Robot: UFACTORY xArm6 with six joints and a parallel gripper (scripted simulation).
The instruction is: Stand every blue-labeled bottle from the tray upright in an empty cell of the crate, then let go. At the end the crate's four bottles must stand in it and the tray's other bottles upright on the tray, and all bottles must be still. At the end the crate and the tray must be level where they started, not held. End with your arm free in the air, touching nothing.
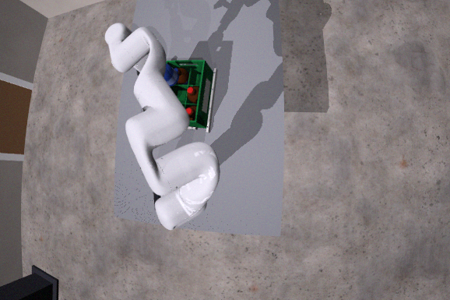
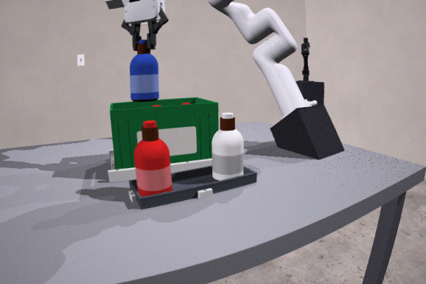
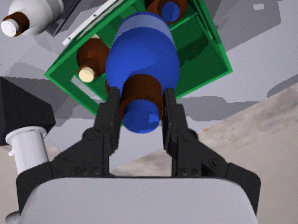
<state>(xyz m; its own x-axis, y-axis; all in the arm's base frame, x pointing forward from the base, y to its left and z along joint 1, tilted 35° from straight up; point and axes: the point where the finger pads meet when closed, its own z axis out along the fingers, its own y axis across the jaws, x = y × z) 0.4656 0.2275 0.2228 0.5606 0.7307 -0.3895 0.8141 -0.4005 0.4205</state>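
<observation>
My gripper is now 70 mm above the blue-labeled bottle. Round my hand: red bottle (10 mm ahead, 170 mm to the left, 250 mm below); then white bottle (170 mm behind, 130 mm to the left, 250 mm below); then green crate (40 mm behind, 40 mm to the right, 250 mm below).
</observation>
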